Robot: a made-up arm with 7 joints. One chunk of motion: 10 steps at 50 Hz.
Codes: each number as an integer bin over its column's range. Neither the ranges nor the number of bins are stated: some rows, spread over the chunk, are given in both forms.
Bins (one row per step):
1: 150 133 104 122 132 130
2: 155 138 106 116 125 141
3: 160 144 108 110 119 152
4: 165 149 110 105 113 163
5: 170 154 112 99 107 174
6: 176 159 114 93 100 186
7: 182 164 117 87 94 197
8: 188 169 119 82 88 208
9: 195 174 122 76 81 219
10: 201 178 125 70 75 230
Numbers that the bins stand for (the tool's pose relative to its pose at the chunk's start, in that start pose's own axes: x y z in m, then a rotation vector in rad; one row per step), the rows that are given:
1: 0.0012 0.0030 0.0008 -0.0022 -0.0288 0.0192
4: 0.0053 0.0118 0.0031 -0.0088 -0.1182 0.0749
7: 0.0100 0.0200 0.0059 -0.0159 -0.2076 0.1322
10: 0.0152 0.0277 0.0090 -0.0225 -0.2971 0.1878
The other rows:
2: 0.0025 0.0058 0.0016 -0.0045 -0.0618 0.0378
3: 0.0039 0.0091 0.0024 -0.0069 -0.0900 0.0563
5: 0.0067 0.0145 0.0039 -0.0112 -0.1465 0.0934
6: 0.0083 0.0173 0.0047 -0.0135 -0.1794 0.1136
8: 0.0116 0.0228 0.0067 -0.0178 -0.2359 0.1507
9: 0.0135 0.0255 0.0078 -0.0202 -0.2688 0.1693

